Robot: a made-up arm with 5 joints.
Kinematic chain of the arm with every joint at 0, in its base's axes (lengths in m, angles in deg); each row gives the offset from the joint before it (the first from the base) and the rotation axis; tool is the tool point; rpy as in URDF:
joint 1: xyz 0 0 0.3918 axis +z
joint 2: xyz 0 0 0 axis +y
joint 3: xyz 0.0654 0 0.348 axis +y
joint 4: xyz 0.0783 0 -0.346 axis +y
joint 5: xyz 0.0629 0 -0.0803 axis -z
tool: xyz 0 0 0 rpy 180 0 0
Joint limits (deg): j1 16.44..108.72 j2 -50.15..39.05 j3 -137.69..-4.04 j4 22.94..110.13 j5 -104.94..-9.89
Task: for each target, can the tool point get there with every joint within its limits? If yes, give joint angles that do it. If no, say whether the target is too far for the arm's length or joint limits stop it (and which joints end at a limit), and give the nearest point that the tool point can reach.
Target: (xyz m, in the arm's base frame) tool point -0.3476 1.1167 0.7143
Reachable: no: too far | nearest point -0.2153 0.6916 0.6680 | short by 0.448 m
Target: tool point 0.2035 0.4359 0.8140
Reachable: yes | joints 64.97 -5.30 -84.45 41.84 -89.10
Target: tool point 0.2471 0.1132 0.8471
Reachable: yes | joints 24.60 -33.79 -70.92 72.16 -88.13
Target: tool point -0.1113 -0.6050 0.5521
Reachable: no: joint limits stop it (at a limit: joint 2, joint 3, joint 4) | nearest point -0.0705 -0.3834 1.0910 | short by 0.584 m
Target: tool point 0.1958 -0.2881 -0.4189
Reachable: no: too far | nearest point 0.1908 0.0563 0.1697 | short by 0.682 m
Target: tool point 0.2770 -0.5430 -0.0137
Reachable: no: joint limits stop it (at a limit: joint 1, joint 2) | nearest point 0.1531 0.0452 0.1776 | short by 0.631 m
